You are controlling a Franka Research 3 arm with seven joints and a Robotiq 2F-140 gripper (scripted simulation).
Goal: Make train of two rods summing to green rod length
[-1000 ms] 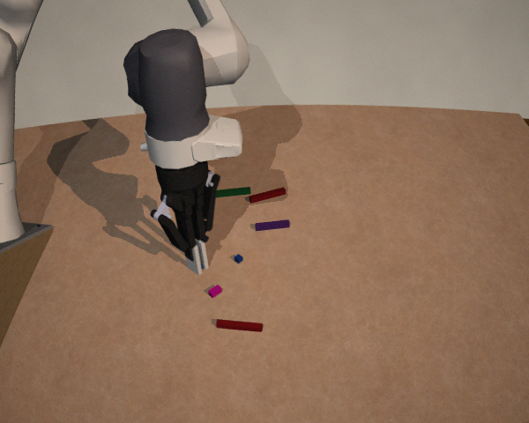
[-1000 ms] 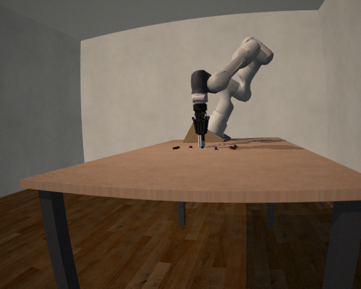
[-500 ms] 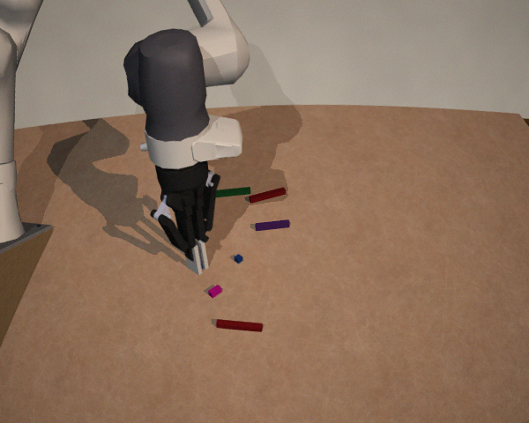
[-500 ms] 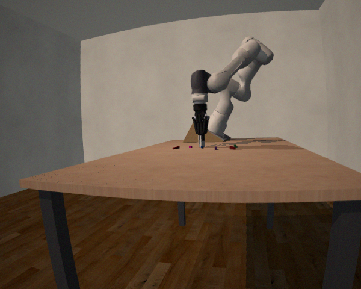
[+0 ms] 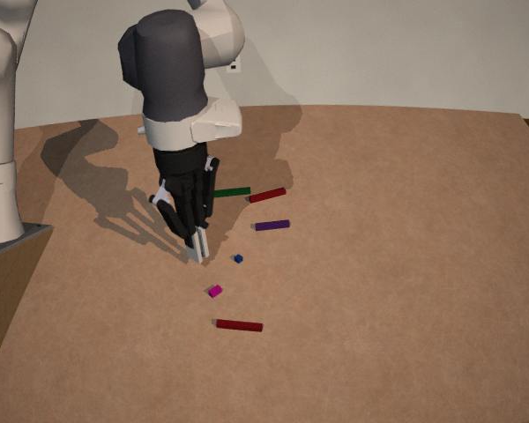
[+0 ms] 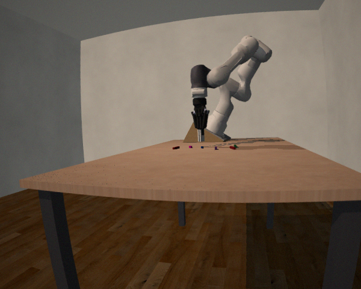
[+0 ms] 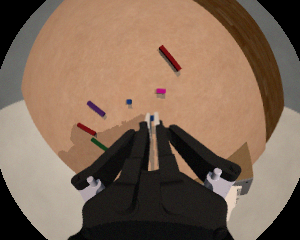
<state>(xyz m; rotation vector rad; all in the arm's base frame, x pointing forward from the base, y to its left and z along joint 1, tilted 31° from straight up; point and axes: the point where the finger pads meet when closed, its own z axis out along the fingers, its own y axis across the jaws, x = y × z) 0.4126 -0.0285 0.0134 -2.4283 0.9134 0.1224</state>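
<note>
My hand is 3 cm short of the magenta rod, 6 cm to the left of it and 6 cm above it. Round my hand: purple rod: 12 cm ahead, 9 cm to the left, 6 cm below; then green rod: 5 cm ahead, 19 cm to the left, 6 cm below.
</note>
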